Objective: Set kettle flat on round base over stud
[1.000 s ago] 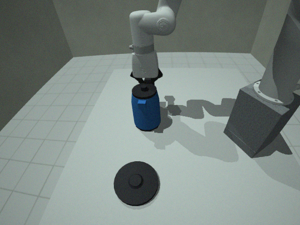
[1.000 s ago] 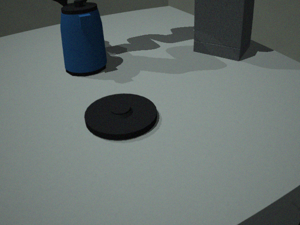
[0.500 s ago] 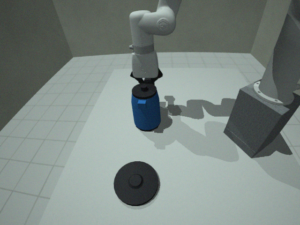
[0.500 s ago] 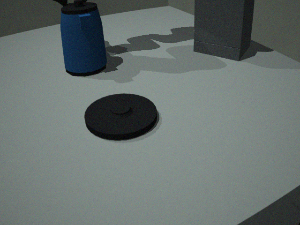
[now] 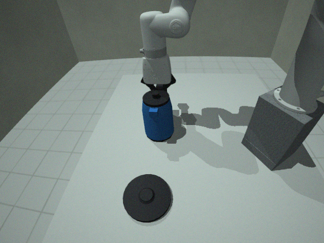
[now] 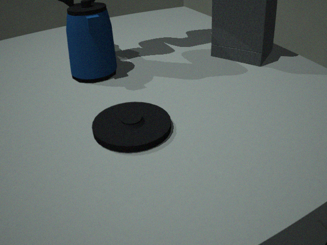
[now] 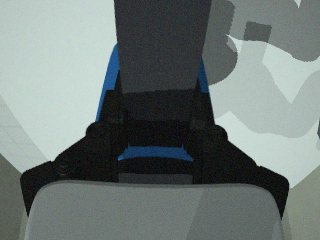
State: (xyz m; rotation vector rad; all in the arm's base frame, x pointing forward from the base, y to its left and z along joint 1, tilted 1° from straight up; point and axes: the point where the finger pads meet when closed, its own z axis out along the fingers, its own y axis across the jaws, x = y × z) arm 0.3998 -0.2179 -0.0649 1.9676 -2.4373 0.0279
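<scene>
My hand is 10 mm short of the blue kettle, 30 mm to the right of it and 60 mm above it. From my hand the other things lie so: round black base: 70 mm ahead, 350 mm to the left, 140 mm below.
</scene>
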